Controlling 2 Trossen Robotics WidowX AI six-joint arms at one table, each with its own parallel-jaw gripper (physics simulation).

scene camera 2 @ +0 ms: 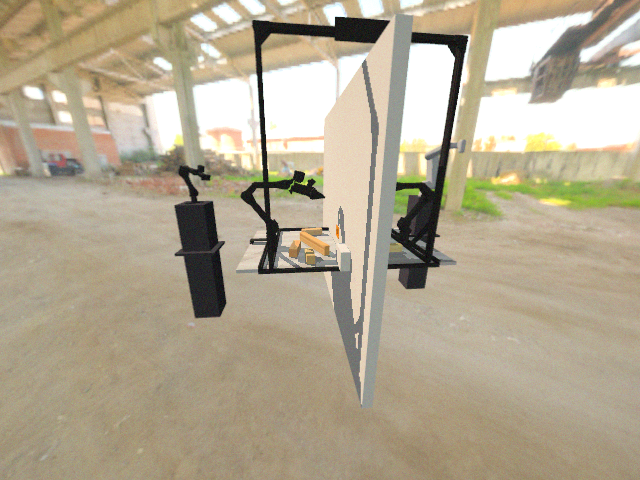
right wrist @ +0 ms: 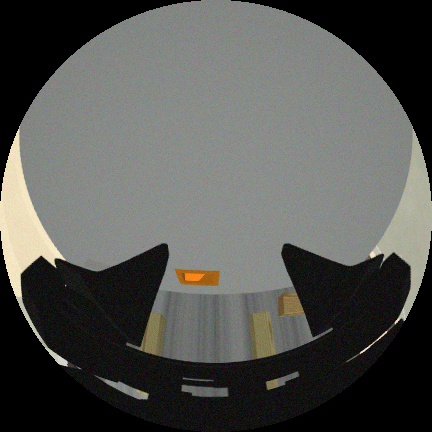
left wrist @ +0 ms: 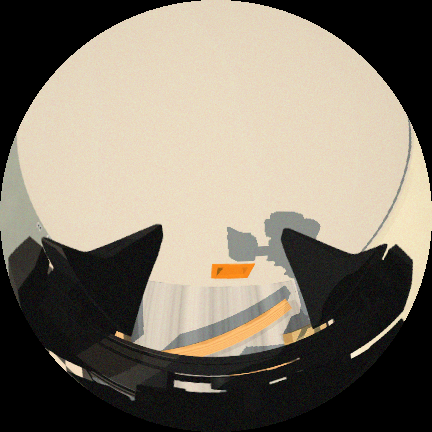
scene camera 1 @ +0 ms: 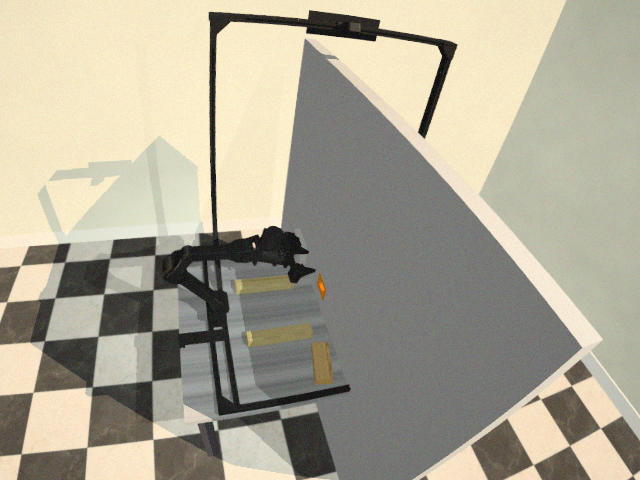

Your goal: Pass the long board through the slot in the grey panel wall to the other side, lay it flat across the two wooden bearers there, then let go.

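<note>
Left gripper (left wrist: 224, 232): open, holding nothing. Right gripper (scene camera 1: 311, 261), (right wrist: 227, 250): open, holding nothing. Grey panel wall (scene camera 1: 444, 324), (right wrist: 225, 137), (left wrist: 224, 129): in sight.
</note>
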